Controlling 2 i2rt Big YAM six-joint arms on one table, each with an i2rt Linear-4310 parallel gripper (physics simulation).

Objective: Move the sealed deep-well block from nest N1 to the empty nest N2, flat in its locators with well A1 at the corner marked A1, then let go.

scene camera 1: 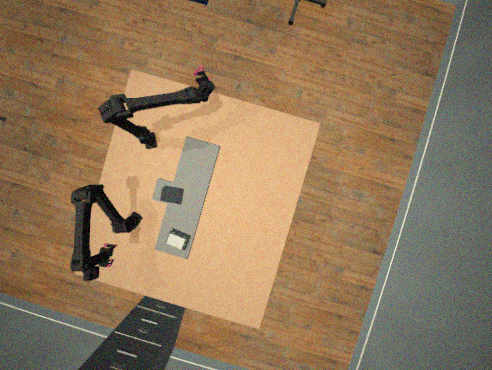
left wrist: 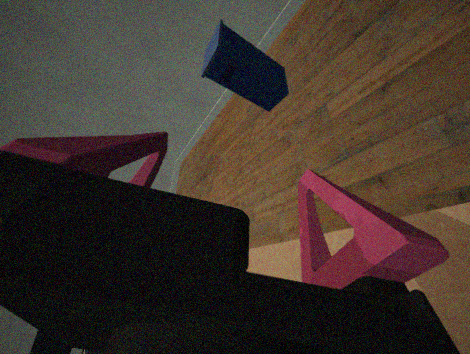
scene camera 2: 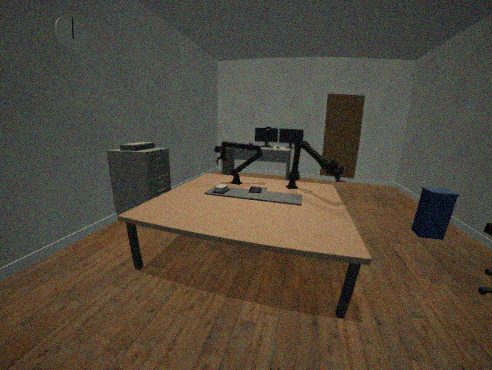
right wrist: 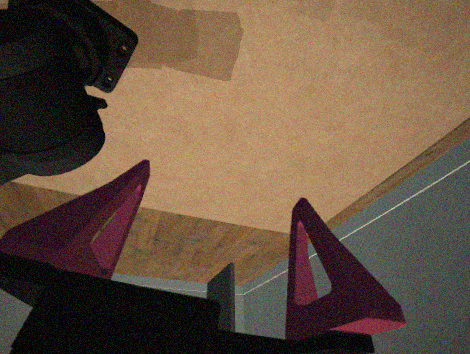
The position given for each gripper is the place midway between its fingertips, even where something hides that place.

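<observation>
The right gripper (right wrist: 226, 185) is open and holds nothing; the left gripper (left wrist: 237, 159), likewise open, has nothing in its grasp.
</observation>
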